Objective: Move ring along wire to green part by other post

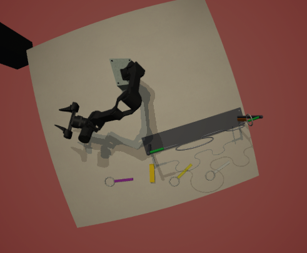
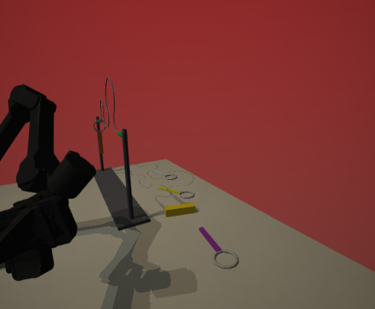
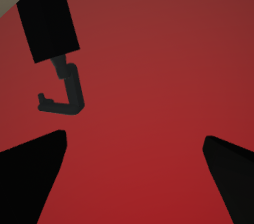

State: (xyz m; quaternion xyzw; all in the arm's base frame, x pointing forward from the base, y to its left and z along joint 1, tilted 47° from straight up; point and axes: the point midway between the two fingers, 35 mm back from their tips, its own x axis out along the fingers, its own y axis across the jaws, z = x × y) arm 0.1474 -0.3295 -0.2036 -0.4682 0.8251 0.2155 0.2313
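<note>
The orange-handled ring lies 95 cm to the left of my gripper tip, 28 cm ahead of it and 2 cm below it. Also, from my gripper tip: purple-handled ring 46 cm ahead, 24 cm below, 15 cm to the left; yellow-handled ring 54 cm to the left, 53 cm ahead, 24 cm below; yellow block 46 cm ahead, 38 cm to the left, 23 cm below.
</note>
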